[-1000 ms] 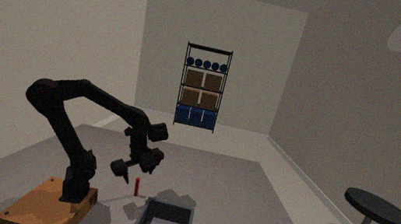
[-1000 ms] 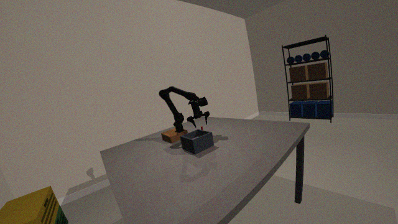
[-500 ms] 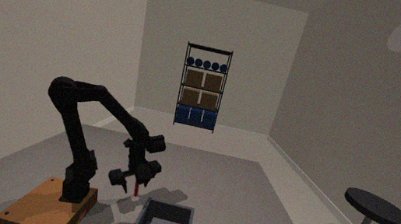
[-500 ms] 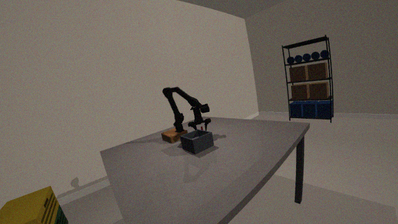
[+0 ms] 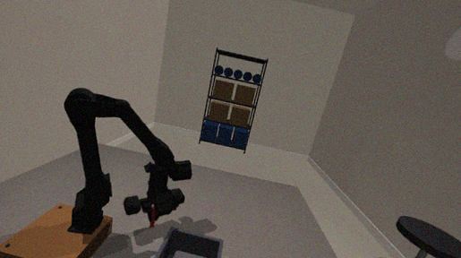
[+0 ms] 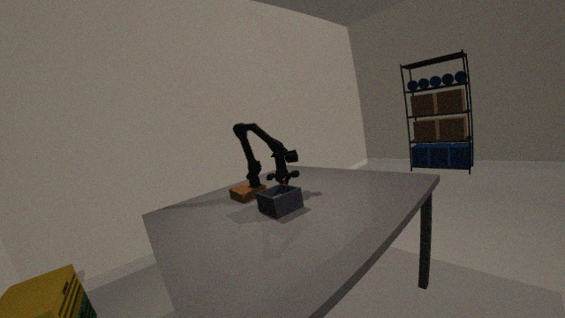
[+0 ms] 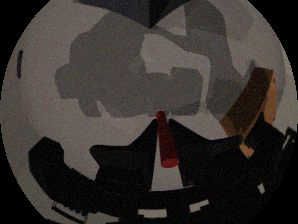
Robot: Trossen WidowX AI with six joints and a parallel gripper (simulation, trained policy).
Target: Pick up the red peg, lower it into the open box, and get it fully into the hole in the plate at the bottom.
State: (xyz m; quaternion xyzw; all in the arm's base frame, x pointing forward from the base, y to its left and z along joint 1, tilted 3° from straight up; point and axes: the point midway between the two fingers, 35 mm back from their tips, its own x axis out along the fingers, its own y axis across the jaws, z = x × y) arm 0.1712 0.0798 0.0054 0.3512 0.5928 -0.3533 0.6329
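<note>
Now: gripper tip 19 cm to the left of the grey box and 13 cm short of it. Round my gripper tip: red peg (2 cm above).
</note>
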